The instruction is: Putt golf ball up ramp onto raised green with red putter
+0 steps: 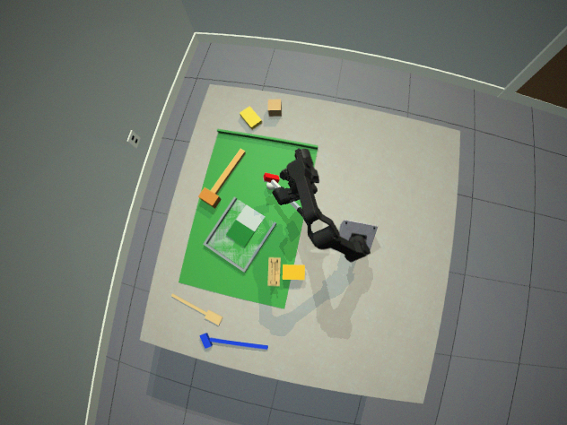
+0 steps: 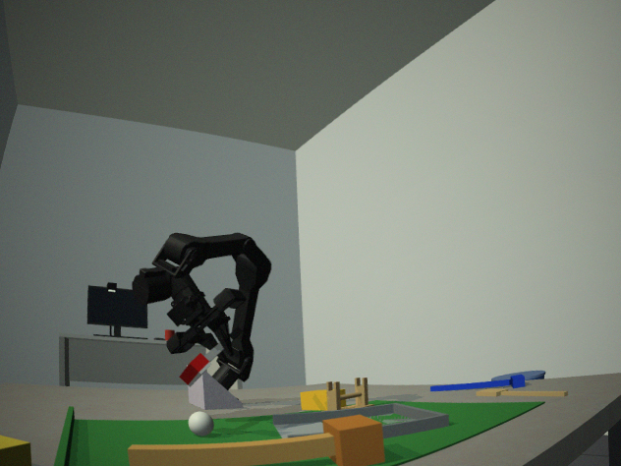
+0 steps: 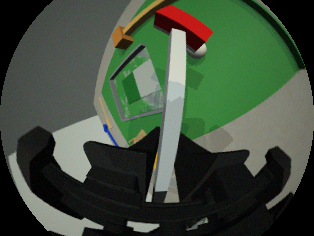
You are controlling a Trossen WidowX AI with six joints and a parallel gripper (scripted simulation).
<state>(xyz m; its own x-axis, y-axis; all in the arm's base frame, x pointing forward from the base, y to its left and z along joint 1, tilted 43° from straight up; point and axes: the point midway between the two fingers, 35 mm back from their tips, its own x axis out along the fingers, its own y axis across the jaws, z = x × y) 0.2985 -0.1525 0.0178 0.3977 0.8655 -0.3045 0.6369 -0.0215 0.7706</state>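
The white golf ball is 110 mm below my gripper tip, 90 mm to the right of it and 90 mm ahead of it. Round my gripper tip: green rail: 310 mm to the right, 160 mm ahead, 120 mm below; then yellow block: 260 mm to the left, 110 mm below, 70 mm behind; then red putter: 20 mm to the right, 10 mm above.
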